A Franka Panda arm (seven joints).
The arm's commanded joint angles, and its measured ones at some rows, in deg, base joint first. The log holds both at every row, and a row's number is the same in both.
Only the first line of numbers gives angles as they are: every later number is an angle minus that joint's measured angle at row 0.
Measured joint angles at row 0: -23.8, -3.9, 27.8, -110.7, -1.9, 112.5, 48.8
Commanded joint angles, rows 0 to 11: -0.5, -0.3, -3.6, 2.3, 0.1, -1.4, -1.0; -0.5, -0.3, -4.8, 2.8, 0.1, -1.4, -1.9; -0.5, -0.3, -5.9, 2.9, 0.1, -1.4, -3.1; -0.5, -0.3, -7.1, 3.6, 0.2, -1.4, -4.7; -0.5, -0.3, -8.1, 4.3, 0.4, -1.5, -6.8; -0.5, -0.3, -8.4, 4.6, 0.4, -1.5, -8.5; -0.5, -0.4, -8.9, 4.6, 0.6, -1.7, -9.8; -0.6, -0.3, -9.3, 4.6, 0.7, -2.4, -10.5; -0.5, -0.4, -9.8, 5.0, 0.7, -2.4, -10.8; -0.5, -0.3, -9.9, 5.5, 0.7, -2.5, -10.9; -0.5, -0.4, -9.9, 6.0, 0.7, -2.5, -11.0; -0.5, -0.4, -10.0, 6.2, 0.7, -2.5, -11.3
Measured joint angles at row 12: -0.6, -0.2, -9.7, 4.4, 0.0, -0.8, -9.7
